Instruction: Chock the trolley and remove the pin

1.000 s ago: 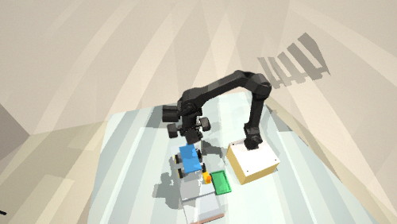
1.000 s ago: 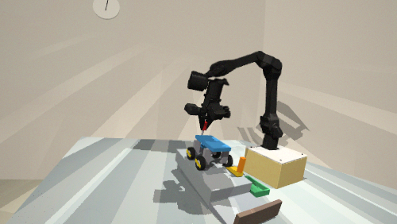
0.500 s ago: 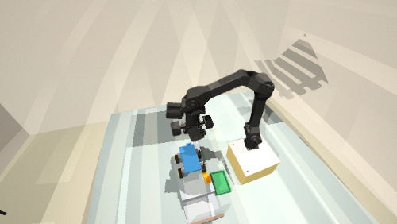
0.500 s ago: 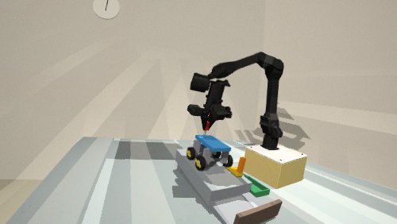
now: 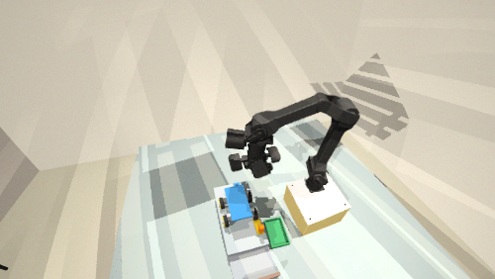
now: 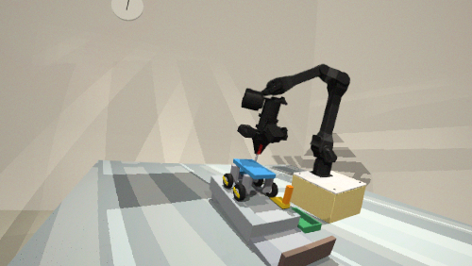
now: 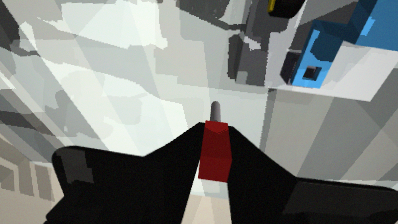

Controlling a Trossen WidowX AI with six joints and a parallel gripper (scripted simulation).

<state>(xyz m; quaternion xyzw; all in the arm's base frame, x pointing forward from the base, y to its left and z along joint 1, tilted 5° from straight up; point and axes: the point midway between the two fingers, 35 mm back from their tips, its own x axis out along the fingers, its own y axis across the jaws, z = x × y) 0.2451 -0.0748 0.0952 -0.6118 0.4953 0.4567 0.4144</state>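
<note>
The green tray lies 7 cm behind my gripper tip, 21 cm to the left of it and 18 cm below it. Also, from my gripper tip: blue-topped trolley: 7 cm ahead, 13 cm to the left, 6 cm below; red-headed stop pin: right at my gripper tip; grey ramp: 7 cm ahead, 14 cm to the left, 13 cm below.
</note>
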